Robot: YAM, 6 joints.
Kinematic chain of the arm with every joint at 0, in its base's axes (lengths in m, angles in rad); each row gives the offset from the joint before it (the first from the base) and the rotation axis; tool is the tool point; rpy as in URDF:
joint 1: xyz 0 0 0.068 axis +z
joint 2: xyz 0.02 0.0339 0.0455 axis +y
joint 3: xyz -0.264 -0.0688 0 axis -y
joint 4: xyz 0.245 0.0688 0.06 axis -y
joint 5: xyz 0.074 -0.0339 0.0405 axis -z
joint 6: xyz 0.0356 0 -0.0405 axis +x
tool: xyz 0 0 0 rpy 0 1.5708 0
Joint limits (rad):
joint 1: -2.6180..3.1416
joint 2: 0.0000..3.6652
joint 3: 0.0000..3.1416
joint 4: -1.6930..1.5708
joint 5: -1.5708..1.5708
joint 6: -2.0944..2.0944
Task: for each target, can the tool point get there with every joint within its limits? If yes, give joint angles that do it. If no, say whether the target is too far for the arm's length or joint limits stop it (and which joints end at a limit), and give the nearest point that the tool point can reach.
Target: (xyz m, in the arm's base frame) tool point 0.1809 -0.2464 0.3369
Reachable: yes | joints -1.0282 1.3426 0.9272 0.5216 -0.8928 -0.5574
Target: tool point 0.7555 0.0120 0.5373
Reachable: no: too far | nearest point 0.5622 0.0089 0.4259 | short by 0.223 m
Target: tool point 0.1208 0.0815 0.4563
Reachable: yes | joints 0.3863 0.7916 1.0490 0.1233 -1.0034 0.1504
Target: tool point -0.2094 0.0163 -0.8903
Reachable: no: too far | nearest point -0.2319 0.0181 -0.3800 | short by 0.511 m
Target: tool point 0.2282 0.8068 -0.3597
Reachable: no: too far | nearest point 0.1529 0.5406 -0.1997 | short by 0.320 m
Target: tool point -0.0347 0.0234 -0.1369
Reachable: yes | joints 2.0809 3.1935 0.3941 0.8795 -0.5575 -0.0480
